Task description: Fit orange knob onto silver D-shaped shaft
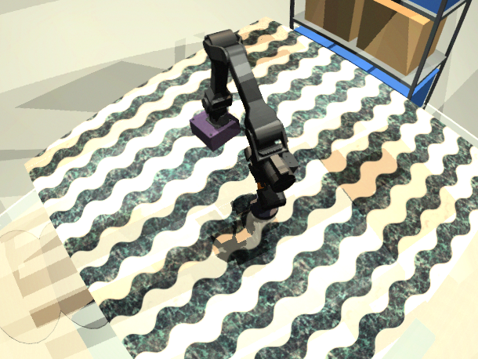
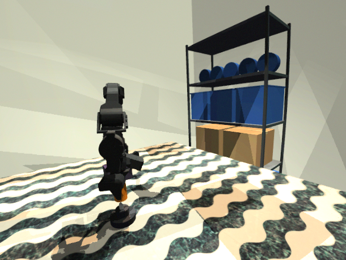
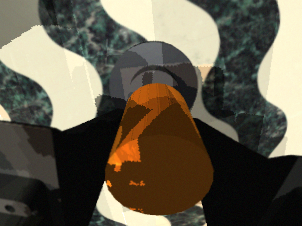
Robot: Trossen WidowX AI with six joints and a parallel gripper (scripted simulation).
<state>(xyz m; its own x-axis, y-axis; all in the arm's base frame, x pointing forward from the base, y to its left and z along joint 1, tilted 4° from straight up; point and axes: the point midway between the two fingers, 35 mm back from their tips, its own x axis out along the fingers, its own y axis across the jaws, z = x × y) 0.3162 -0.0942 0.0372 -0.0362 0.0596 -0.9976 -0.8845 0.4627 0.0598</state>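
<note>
Right now my gripper tip is 60 mm above the round grey pedestal. Round my gripper tip: orange knob: 30 mm above.
</note>
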